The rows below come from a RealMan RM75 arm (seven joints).
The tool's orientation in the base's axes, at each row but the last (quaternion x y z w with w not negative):
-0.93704, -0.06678, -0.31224, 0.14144
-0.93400, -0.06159, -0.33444, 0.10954
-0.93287, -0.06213, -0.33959, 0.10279
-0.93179, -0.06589, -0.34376, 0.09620
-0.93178, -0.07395, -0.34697, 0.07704
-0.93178, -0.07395, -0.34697, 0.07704
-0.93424, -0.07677, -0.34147, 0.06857
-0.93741, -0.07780, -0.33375, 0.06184
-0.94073, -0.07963, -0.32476, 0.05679
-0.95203, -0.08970, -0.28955, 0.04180
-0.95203, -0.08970, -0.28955, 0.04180
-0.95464, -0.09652, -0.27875, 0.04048
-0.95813, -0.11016, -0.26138, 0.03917
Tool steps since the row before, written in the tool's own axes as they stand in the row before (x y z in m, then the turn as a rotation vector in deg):
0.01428, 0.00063, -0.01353, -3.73, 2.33, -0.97
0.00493, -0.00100, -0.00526, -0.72, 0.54, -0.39
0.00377, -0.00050, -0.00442, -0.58, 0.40, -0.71
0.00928, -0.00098, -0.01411, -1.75, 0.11, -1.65
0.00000, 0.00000, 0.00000, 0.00, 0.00, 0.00
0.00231, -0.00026, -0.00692, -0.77, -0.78, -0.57
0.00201, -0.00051, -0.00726, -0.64, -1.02, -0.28
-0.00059, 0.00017, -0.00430, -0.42, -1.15, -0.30
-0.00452, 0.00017, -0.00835, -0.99, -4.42, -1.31
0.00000, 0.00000, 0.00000, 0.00, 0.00, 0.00
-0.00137, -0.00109, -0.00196, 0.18, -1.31, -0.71
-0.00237, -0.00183, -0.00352, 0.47, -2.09, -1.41
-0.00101, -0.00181, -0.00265, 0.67, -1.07, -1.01
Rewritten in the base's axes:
0.00384, -0.00422, 0.01884, -3.02, -2.65, -2.03
0.00039, -0.00012, 0.00727, -0.69, -0.65, -0.25
0.00003, -0.00037, 0.00582, -0.81, -0.58, 0.10
-0.00204, -0.00169, 0.01671, -2.34, -0.58, 0.07
0.00000, 0.00000, 0.00000, 0.00, 0.00, 0.00
-0.00272, -0.00090, 0.00672, -1.09, 0.59, -0.01
-0.00314, -0.00062, 0.00684, -0.85, 0.89, -0.13
-0.00307, -0.00095, 0.00292, -0.72, 1.03, 0.04
-0.00850, -0.00200, 0.00372, -2.38, 4.02, 0.66
0.00000, 0.00000, 0.00000, 0.00, 0.00, 0.00
-0.00240, 0.00061, 0.00089, -0.49, 1.22, 0.73
-0.00418, 0.00095, 0.00172, -0.78, 1.94, 1.49
-0.00257, 0.00122, 0.00180, -0.18, 1.03, 1.23

